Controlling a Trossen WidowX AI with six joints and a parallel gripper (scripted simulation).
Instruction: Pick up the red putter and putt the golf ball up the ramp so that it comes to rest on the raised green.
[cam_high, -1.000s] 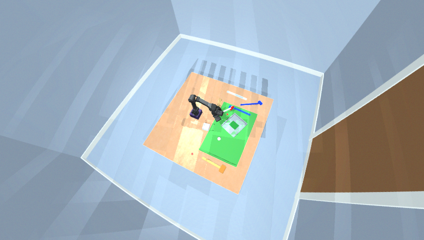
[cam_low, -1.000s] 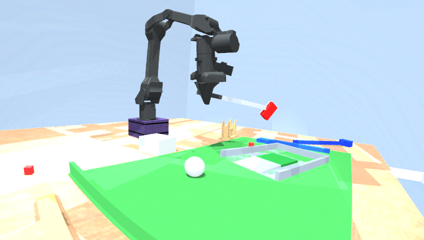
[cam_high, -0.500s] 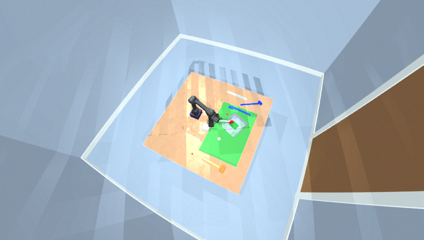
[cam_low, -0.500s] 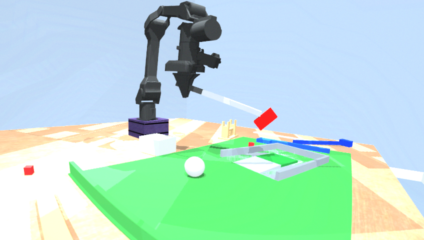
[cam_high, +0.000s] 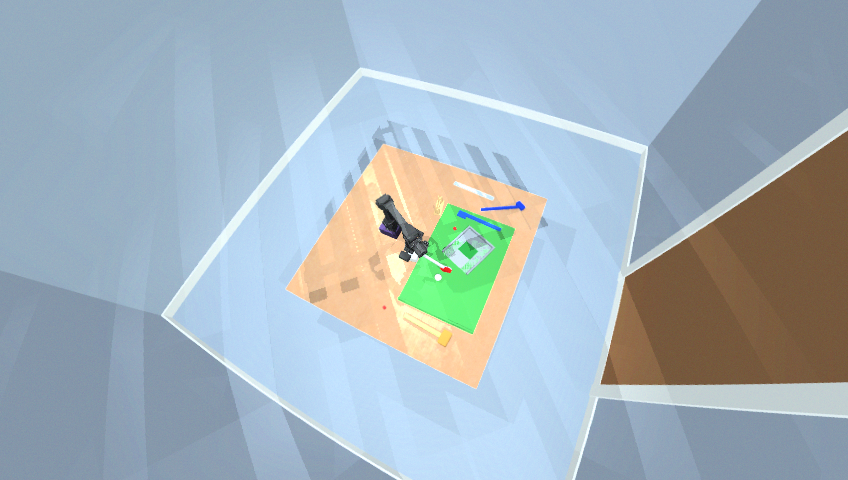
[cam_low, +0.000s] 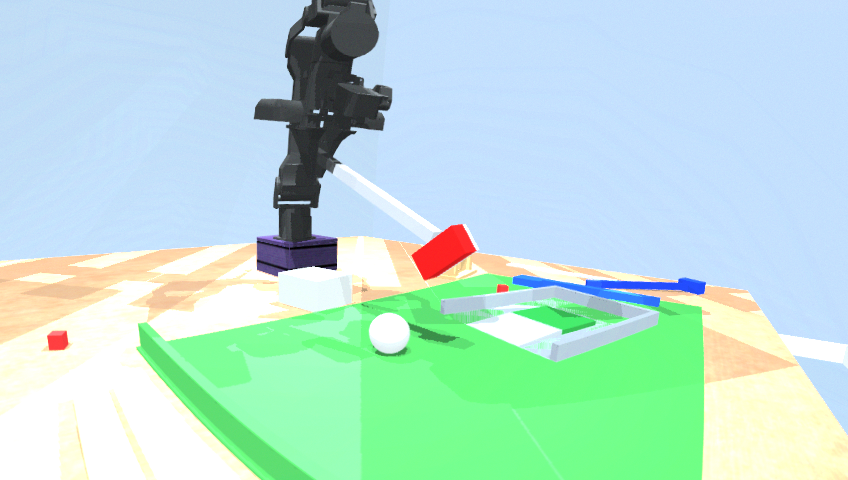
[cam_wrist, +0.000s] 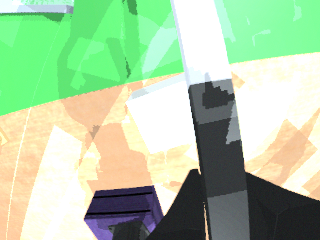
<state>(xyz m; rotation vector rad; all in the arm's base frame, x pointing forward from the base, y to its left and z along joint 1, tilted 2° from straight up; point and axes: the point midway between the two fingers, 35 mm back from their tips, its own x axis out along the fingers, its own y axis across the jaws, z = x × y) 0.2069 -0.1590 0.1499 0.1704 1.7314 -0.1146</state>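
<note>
Right now the white block is 16 cm below my gripper tip, 3 cm to the left of it and 2 cm behind it. From my gripper tip the other things lie so: white golf ball: 18 cm ahead, 16 cm below, 7 cm to the right; grey-walled frame: 30 cm ahead, 18 cm to the left, 18 cm below; green mat: 27 cm ahead, 18 cm below, 7 cm to the left.
</note>
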